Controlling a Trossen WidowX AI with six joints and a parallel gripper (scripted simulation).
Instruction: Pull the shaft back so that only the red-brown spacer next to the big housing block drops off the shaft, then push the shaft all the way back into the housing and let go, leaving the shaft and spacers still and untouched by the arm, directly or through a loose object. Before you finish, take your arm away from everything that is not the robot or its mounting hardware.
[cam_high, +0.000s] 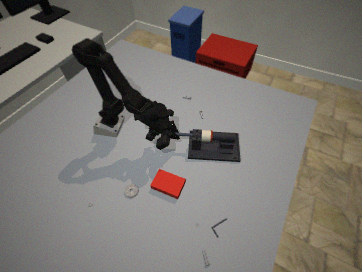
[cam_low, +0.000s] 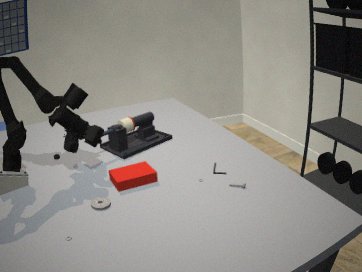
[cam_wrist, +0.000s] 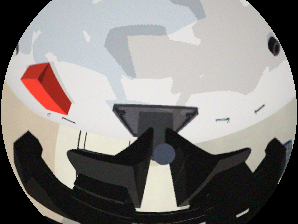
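My gripper is now 90 mm short of the shaft and 20 mm to the right of it. Also, from my hand: red-brown spacer 160 mm ahead, 40 mm to the left; then fixture 170 mm ahead, 40 mm to the left, 30 mm below; then cream spacer 140 mm ahead, 40 mm to the left.
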